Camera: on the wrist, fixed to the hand. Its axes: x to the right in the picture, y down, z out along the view.
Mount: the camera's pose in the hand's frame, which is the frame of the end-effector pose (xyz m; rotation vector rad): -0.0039 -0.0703 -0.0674 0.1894 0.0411 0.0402
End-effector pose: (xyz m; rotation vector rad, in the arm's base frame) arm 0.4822 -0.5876 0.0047 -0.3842 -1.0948 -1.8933
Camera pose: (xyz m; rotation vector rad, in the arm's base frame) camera 0.4375 -0.6251 -0.0734 -0.2570 -1.2179 -1.7375
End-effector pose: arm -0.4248 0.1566 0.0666 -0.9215 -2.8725 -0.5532
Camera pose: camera -0.4647 0.0772 0.1066 -0.9237 -2.8026 -0.2866
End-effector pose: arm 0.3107 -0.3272 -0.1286 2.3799 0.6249 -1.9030
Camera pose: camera 0.3498 -0.2456 -0.0924 -2.3751 -0.3871 1.8643
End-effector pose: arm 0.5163 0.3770 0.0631 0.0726 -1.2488 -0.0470
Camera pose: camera 0.5793 0.3092 0.0325 0.2115 -1.2107 0.1073
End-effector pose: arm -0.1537 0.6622 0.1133 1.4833 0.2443 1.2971
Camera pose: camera -0.1760 0.7247 0.0419 1.6289 0.3745 1.3678
